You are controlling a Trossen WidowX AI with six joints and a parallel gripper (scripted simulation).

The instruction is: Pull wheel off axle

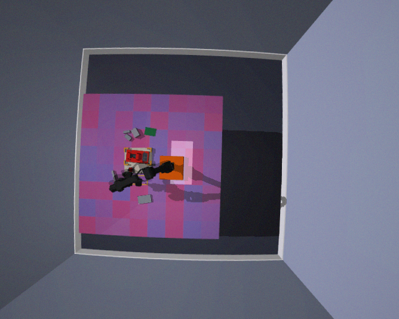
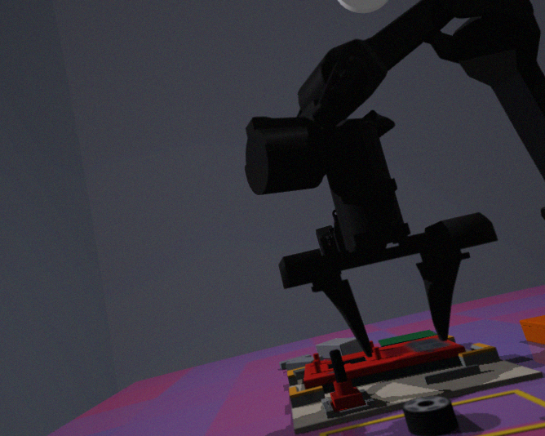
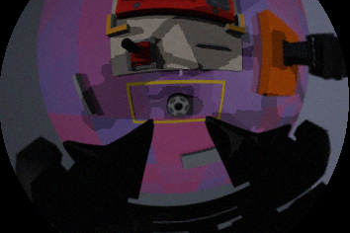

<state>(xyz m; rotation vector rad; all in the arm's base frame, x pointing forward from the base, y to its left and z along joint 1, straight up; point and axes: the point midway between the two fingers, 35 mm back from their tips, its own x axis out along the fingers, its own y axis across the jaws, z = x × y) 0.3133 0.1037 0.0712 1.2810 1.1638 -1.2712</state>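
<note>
The dark wheel lies 60 mm below my gripper tip. Round my gripper tip: grey block: 60 mm behind, 180 mm to the left, 60 mm below; thin upright axle: 50 mm ahead, 90 mm to the right, 30 mm below; grey base board: 20 mm behind, 190 mm to the right, 50 mm below.
</note>
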